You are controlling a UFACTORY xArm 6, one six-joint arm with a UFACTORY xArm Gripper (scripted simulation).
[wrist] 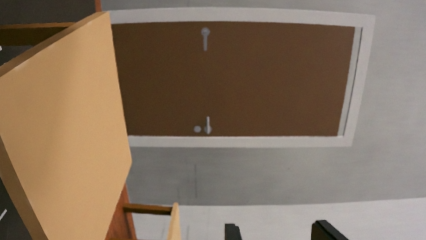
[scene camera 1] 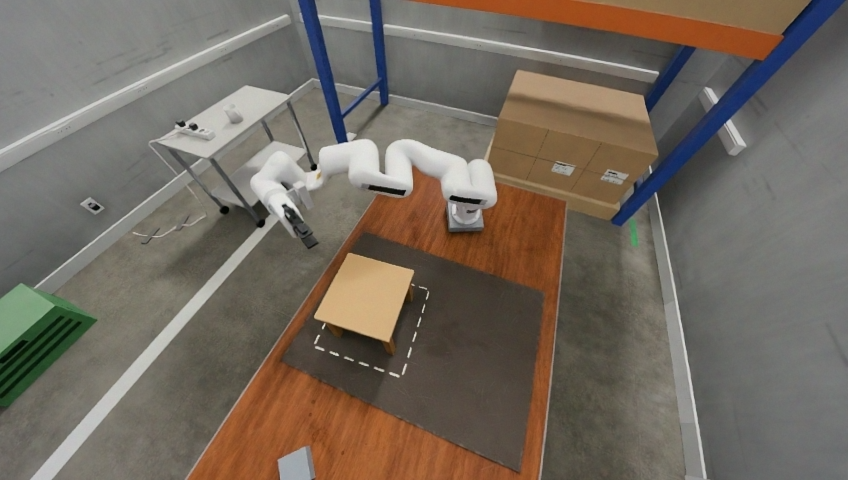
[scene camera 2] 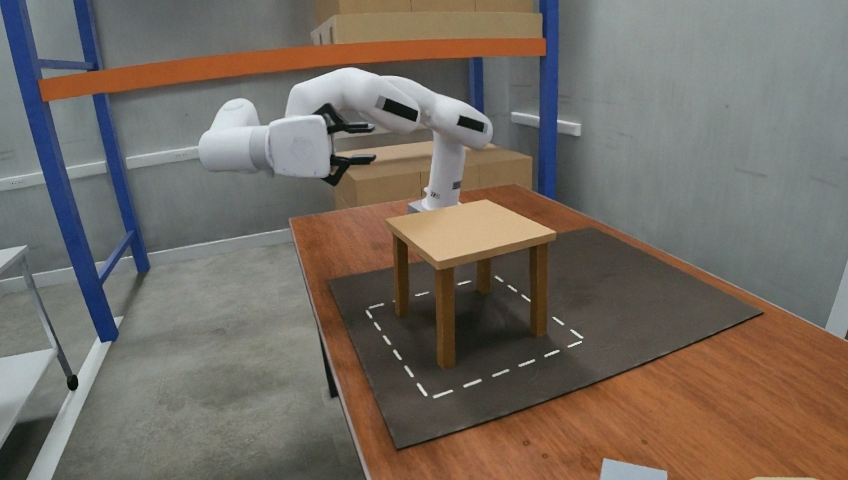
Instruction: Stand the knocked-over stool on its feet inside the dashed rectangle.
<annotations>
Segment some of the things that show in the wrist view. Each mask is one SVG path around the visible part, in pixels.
A wooden stool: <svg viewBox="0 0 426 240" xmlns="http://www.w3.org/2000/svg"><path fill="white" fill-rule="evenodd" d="M109 11L96 12L79 22L0 25L0 46L34 46L0 66L0 177L33 240L104 240L132 163L119 90Z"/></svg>
</annotations>
